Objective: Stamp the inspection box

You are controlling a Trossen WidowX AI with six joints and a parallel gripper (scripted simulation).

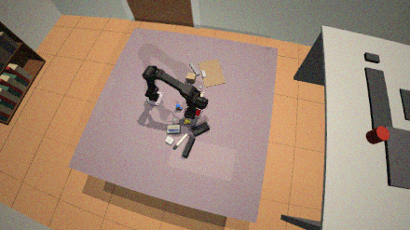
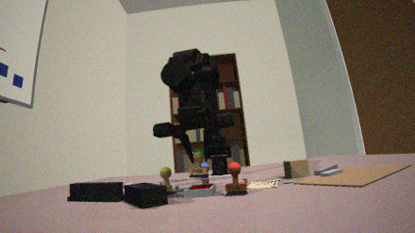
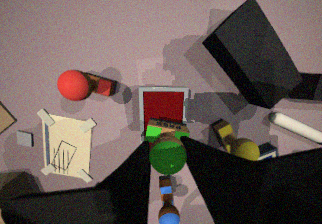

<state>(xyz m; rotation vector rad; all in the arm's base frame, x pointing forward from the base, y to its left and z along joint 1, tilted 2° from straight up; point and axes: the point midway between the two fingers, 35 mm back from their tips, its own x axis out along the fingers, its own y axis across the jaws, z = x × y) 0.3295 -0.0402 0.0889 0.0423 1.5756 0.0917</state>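
My gripper tip is 7 cm above the red ink pad. Round my gripper tip: red-knobbed stamp: 5 cm ahead, 8 cm to the left, 5 cm below; yellow-knobbed stamp: 3 cm behind, 9 cm to the right, 5 cm below; green-knobbed stamp: 2 cm below.
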